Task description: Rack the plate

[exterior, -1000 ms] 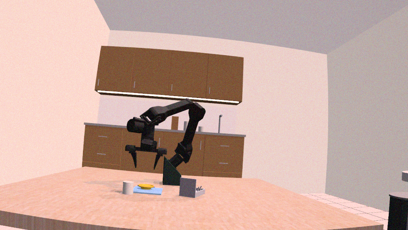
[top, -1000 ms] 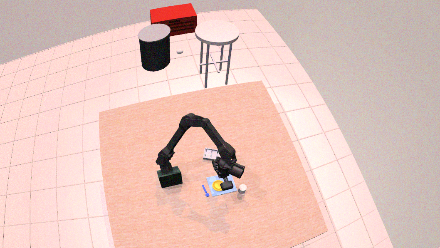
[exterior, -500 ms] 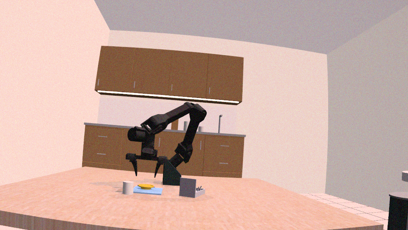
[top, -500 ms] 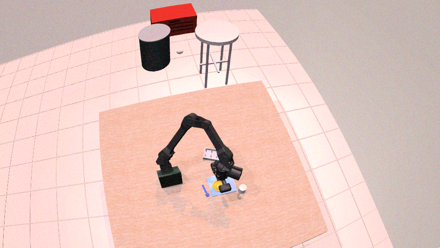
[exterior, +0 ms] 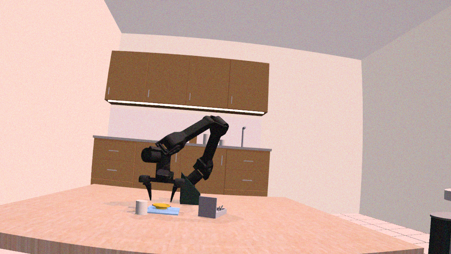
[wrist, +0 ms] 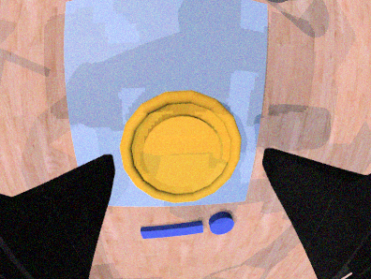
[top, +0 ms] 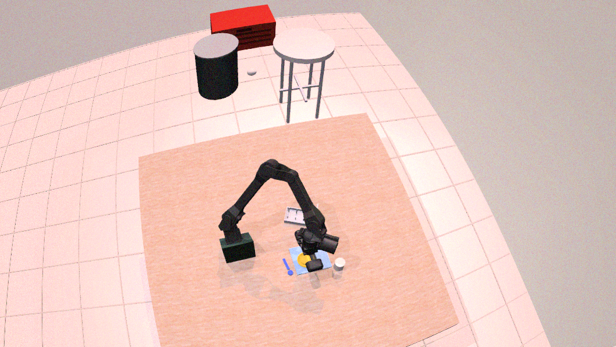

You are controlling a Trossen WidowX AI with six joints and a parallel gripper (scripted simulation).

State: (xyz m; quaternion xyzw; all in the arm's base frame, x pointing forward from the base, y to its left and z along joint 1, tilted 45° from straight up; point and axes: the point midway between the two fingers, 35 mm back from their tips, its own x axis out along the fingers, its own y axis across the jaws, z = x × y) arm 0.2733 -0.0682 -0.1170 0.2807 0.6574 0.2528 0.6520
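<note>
Right now the yellow plate is 20 mm below my gripper tip. The rest, counted from my gripper tip: blue spoon (90 mm behind, 10 mm to the right, 30 mm below); light blue mat (20 mm ahead, 10 mm to the left, 30 mm below); white cup (120 mm ahead, 70 mm to the right, 10 mm below).
</note>
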